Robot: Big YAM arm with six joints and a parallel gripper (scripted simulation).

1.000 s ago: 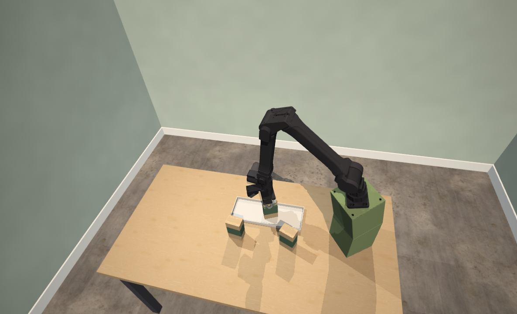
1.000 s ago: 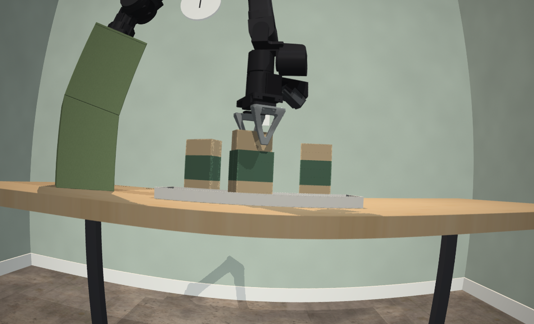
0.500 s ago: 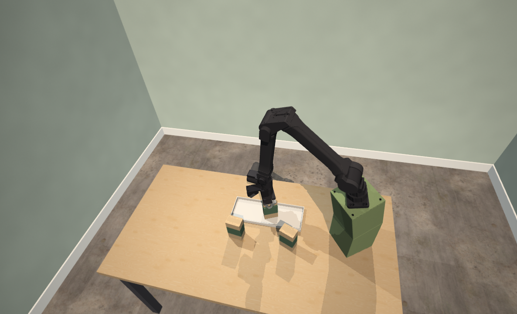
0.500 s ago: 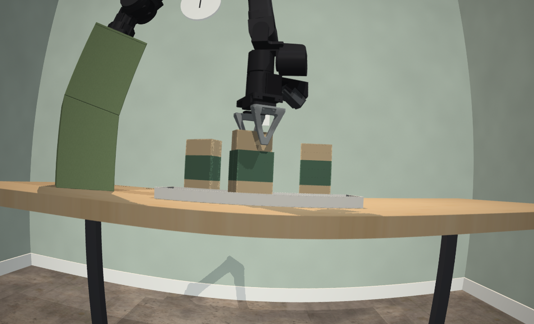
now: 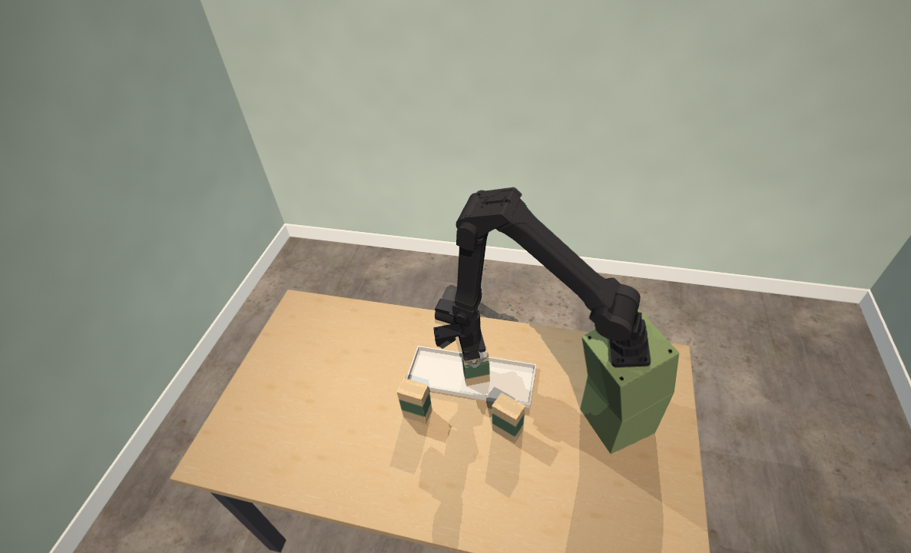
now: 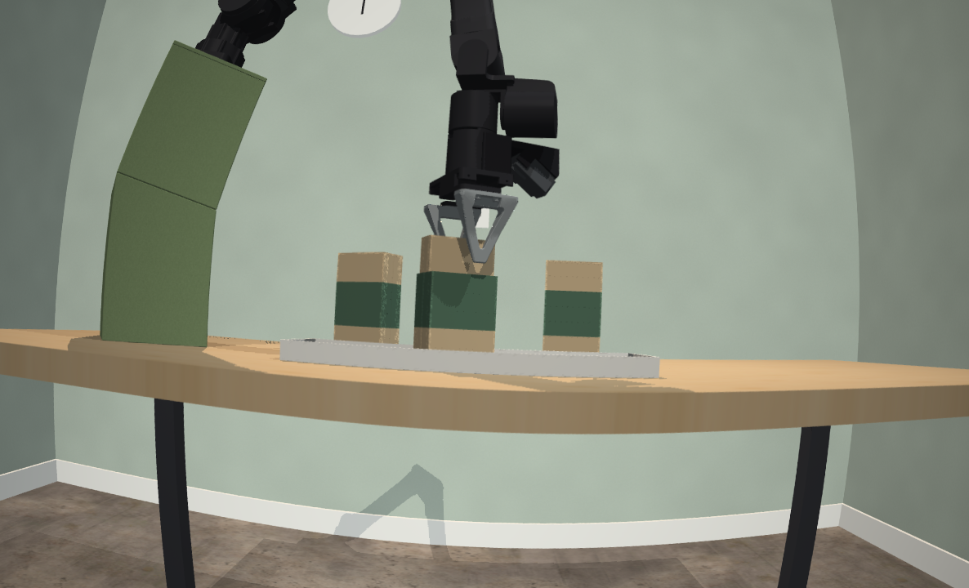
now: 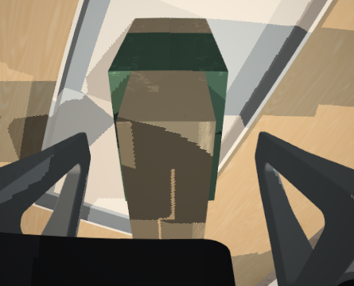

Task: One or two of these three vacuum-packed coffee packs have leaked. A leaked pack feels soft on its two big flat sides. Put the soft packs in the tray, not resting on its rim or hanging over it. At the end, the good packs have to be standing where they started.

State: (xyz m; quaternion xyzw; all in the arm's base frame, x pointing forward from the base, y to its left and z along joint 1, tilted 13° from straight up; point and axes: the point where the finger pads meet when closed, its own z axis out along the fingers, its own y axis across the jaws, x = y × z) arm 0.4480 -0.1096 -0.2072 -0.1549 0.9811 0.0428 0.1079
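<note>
Now: hand 12 cm above the white tray and 1 cm short of it.
</note>
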